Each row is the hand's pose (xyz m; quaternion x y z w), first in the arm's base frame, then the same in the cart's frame.
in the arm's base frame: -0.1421 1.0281 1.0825 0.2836 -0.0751 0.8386 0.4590
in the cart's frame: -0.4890 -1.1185 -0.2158 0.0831 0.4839 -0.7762 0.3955
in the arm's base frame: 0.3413 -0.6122 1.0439 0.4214 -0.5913 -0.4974 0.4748
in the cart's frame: 1.0369 -1.1317 0.5570 0.9947 -0.1032 -0.0023 0.0019
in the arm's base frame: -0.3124 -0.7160 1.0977 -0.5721 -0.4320 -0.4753 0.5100
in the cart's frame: 1.2528 -1.2355 -0.0623 0.4318 -0.5957 -0.4434 0.5119
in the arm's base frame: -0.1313 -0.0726 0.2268 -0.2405 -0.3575 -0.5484 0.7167
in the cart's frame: 0.6438 -0.3221 -0.0531 0.6778 -0.4603 -0.1551 0.5519
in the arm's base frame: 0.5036 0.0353 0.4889 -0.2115 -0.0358 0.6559 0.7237
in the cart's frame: 0.4072 -0.5342 0.5654 -0.1327 -0.8009 0.5807 0.0616
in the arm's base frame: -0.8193 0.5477 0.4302 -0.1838 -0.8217 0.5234 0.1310
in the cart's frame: 0.1455 -0.5399 -0.8301 -0.1305 0.7878 0.1222 0.5894
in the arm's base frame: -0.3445 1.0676 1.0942 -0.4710 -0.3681 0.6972 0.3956
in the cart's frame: -0.4922 -1.1420 -0.4210 0.2376 0.9421 -0.1414 0.1897
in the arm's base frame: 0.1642 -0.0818 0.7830 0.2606 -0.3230 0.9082 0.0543
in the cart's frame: 0.5645 -0.8565 0.2709 0.1675 0.4261 -0.4725 0.7531
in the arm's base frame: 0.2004 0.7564 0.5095 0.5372 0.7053 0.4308 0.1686
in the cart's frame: -0.2475 -0.5382 0.1369 -0.2872 0.3597 0.8877 0.0023
